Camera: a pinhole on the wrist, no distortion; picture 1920 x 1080 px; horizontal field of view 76.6 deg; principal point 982.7 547.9 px. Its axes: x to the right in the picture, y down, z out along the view. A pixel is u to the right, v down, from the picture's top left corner.
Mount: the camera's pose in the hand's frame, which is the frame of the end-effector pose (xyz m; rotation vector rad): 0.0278 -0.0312 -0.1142 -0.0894 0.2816 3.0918
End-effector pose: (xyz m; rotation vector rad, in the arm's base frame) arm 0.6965 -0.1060 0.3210 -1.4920 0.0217 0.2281
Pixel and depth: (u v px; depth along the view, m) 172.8 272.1 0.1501
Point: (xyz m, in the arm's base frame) 0.8062 -0.0550 0.2790
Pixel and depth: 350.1 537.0 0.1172
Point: 0.7783 -0.0910 0.3192
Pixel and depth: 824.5 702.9 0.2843
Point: 0.7242 0.0713 0.3441
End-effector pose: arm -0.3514 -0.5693 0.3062 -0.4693 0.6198 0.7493
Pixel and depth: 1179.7 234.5 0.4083
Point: -0.4023 -0.3437 0.5094
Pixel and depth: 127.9 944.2 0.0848
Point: -0.2792 -0.5723 0.2434
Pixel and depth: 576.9 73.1 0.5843
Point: -0.3059 -0.0283 0.4348
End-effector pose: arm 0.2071 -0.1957 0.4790 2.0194 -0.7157 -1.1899
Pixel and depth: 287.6 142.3 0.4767
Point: -0.0014 -0.6217 0.3696
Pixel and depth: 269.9 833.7 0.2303
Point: 0.1602 -0.3111 0.3196
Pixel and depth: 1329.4 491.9 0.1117
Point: 0.2100 -0.1834 0.4829
